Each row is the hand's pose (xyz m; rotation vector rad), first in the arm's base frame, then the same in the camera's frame.
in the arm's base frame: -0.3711 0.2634 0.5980 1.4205 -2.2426 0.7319
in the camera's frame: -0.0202 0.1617 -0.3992 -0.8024 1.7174 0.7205
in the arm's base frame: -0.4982 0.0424 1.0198 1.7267 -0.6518 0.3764
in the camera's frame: -0.1799 -0.0968 -0.7872 -2.1283 1.2649 -0.2805
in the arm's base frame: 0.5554 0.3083 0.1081 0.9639 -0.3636 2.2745
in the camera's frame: 0.8832 0.1016 0.1307 -0.4889 2.4473 -1.4368
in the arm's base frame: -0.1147 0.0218 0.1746 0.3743 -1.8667 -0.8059
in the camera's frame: 0.4603 0.4294 -0.3686 -1.7075 1.0423 2.2004
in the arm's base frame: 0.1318 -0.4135 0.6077 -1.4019 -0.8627 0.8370
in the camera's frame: 0.6935 0.0062 -0.8206 -0.0099 -1.4979 -0.6341
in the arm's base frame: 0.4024 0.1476 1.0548 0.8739 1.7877 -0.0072
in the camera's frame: 0.4721 -0.5985 -0.4044 1.7123 0.6659 1.8368
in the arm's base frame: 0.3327 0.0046 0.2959 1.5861 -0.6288 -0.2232
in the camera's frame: 0.7767 0.1030 -0.2765 -2.4926 0.8193 0.1425
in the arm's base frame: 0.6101 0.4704 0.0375 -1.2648 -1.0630 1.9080
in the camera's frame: 0.8777 0.1082 0.3155 -0.6909 -2.1687 -0.1428
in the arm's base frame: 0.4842 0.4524 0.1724 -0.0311 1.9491 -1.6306
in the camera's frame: 0.7341 0.0603 0.2084 1.0782 1.9850 0.5140
